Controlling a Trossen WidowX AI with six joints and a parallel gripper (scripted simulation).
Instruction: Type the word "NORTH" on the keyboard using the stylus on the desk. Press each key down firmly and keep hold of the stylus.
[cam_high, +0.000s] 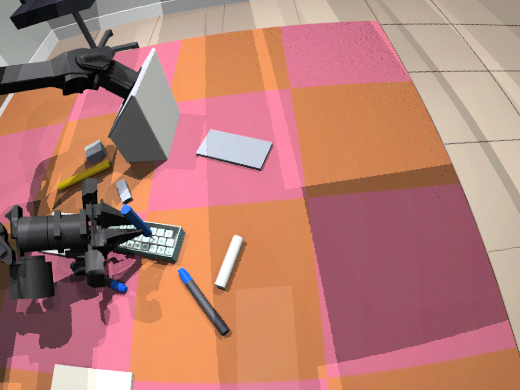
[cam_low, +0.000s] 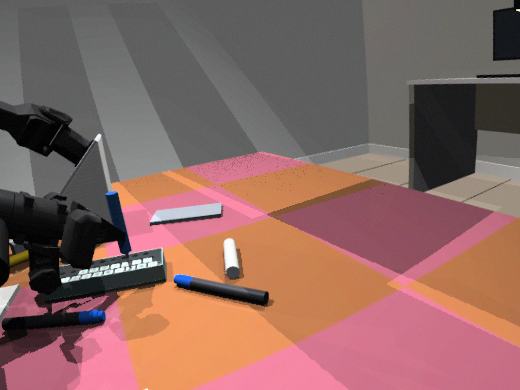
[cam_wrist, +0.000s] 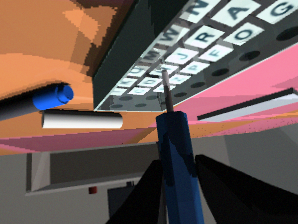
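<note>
Now: gripper tip 10 mm above the stylus. Round my gripper tip: white cylinder: 60 mm ahead, 140 mm to the left, 60 mm below; yellow-handled tool: 190 mm behind, 200 mm to the right, 60 mm below; grey slab: 200 mm behind, 160 mm to the left, 70 mm below.
</note>
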